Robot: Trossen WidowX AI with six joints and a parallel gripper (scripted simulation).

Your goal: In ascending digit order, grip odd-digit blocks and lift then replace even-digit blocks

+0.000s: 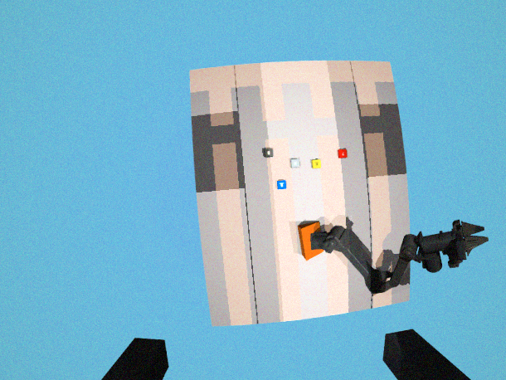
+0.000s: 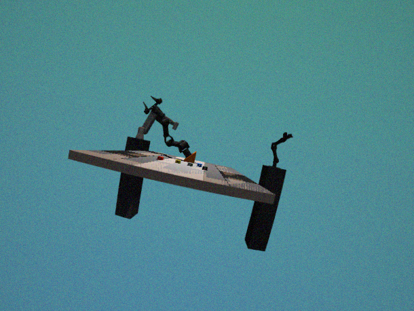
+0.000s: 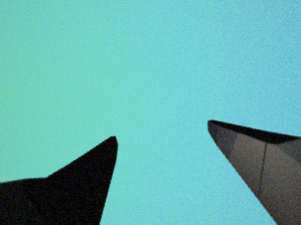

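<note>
The dark block is 300 mm ahead of my gripper tip, 630 mm to the left of it and 450 mm below it. Round my gripper tip: yellow block 250 mm ahead, 440 mm to the left, 450 mm below; then blue block 180 mm ahead, 590 mm to the left, 450 mm below; then red block 290 mm ahead, 330 mm to the left, 450 mm below.
</note>
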